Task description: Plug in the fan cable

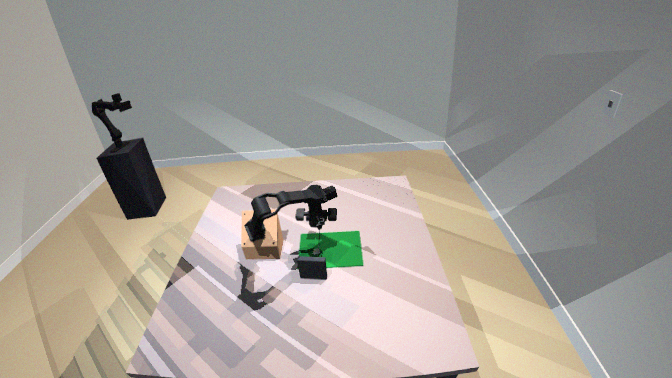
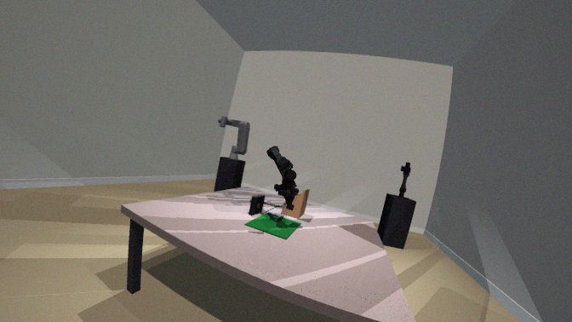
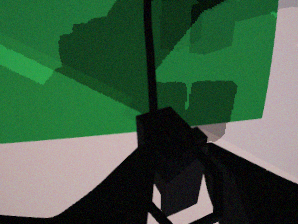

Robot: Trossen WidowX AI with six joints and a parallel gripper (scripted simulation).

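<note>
Now: gripper tip 120 mm above the white four-pin fan header, 70 mm to the left of it and 20 mm past it. The rest, counted from my gripper tip: green board: 130 mm below, 50 mm to the right, 40 mm ahead; then black fan plug: 10 mm to the left; then black fan: 200 mm to the right, 60 mm below, 50 mm behind.
</note>
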